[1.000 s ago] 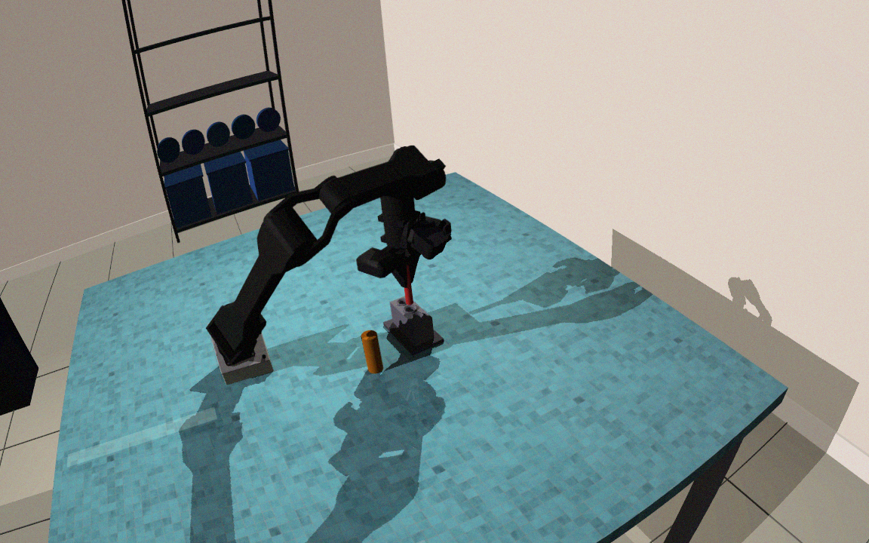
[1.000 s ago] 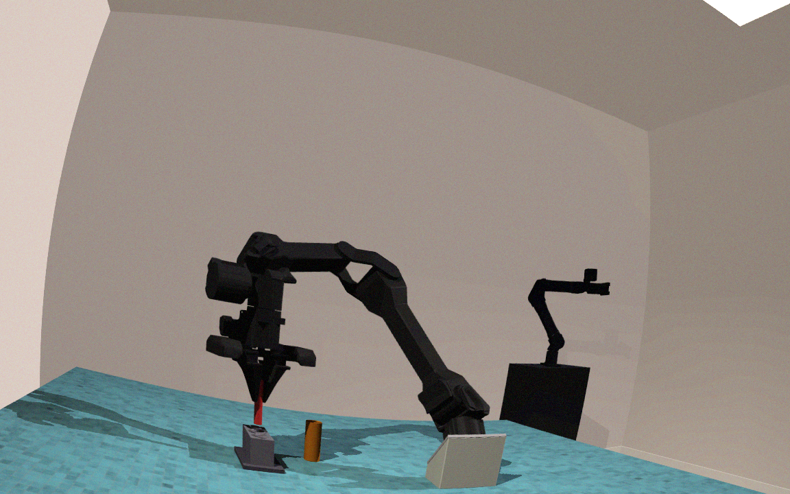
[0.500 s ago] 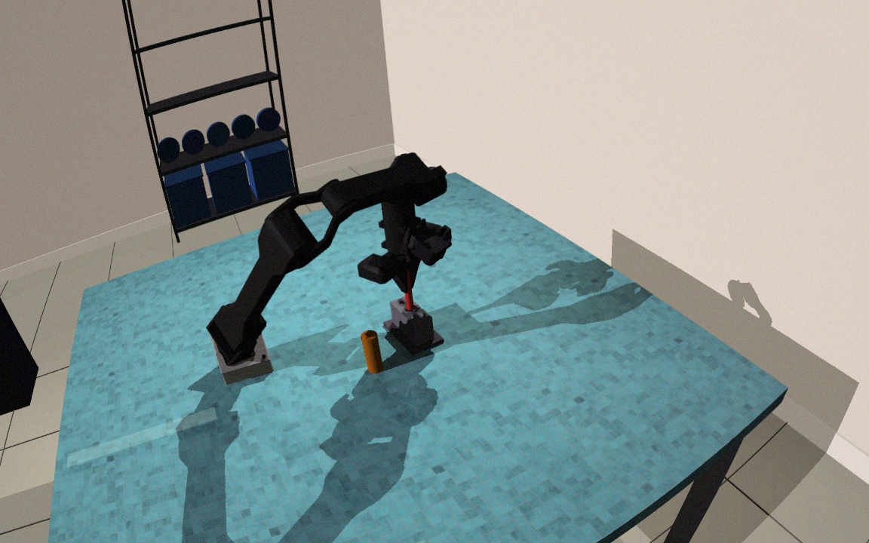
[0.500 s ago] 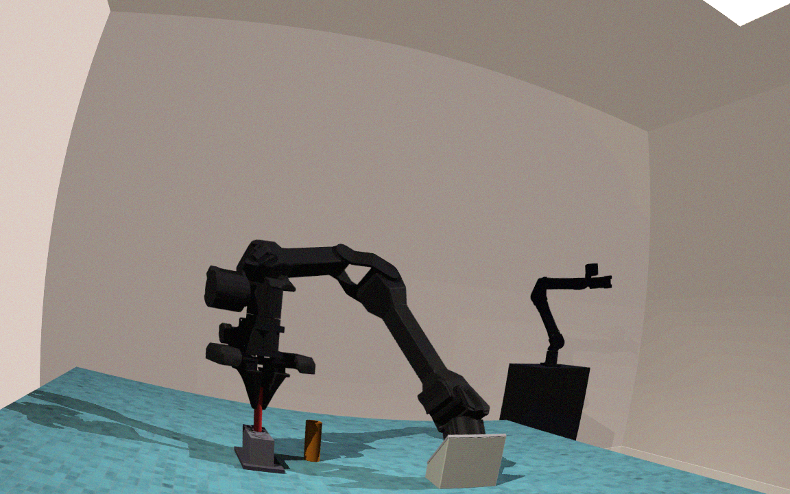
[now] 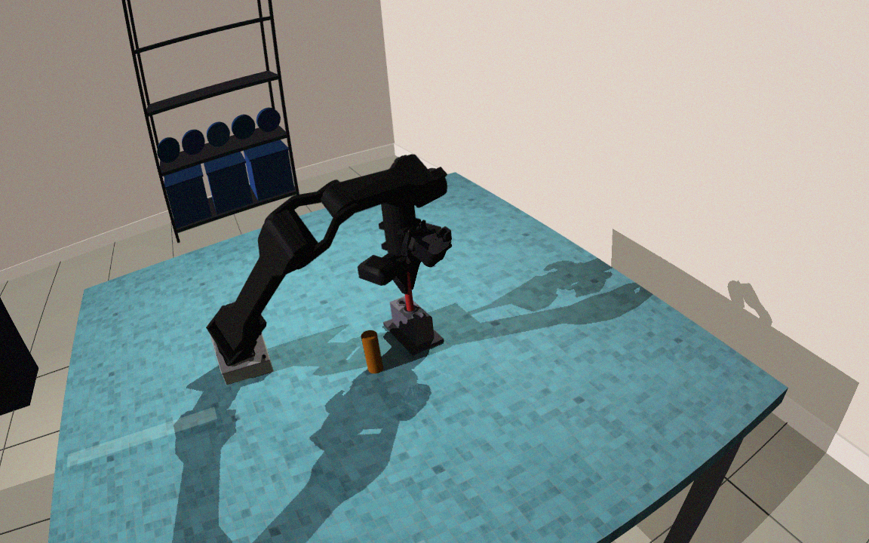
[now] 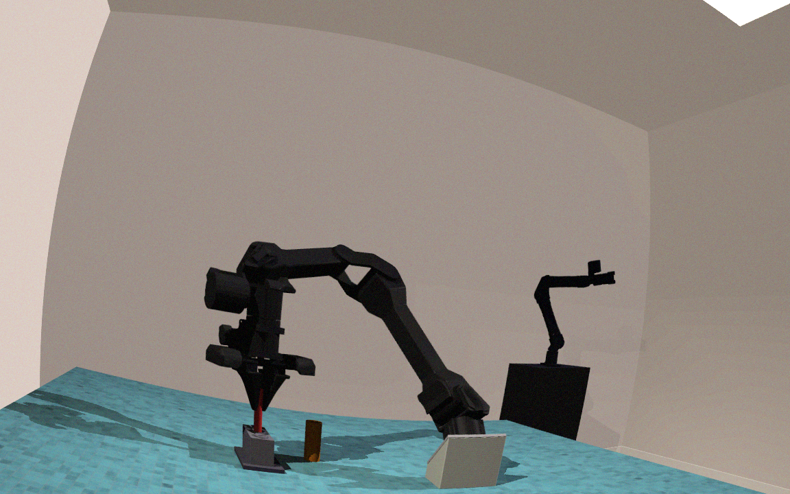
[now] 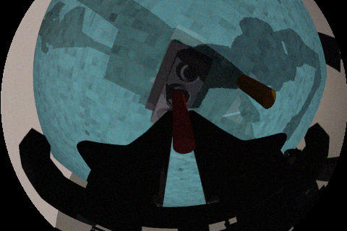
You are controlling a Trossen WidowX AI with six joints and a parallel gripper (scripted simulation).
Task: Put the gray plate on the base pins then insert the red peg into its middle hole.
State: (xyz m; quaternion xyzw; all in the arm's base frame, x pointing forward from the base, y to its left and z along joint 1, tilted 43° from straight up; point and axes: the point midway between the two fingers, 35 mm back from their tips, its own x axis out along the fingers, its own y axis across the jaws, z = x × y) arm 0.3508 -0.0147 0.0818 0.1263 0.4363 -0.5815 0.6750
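My gripper tip is right at the red peg. The rest, counted from my gripper tip: gray plate: 50 mm below; orange cylinder: 110 mm behind, 60 mm to the right, 60 mm below; base: 90 mm below.
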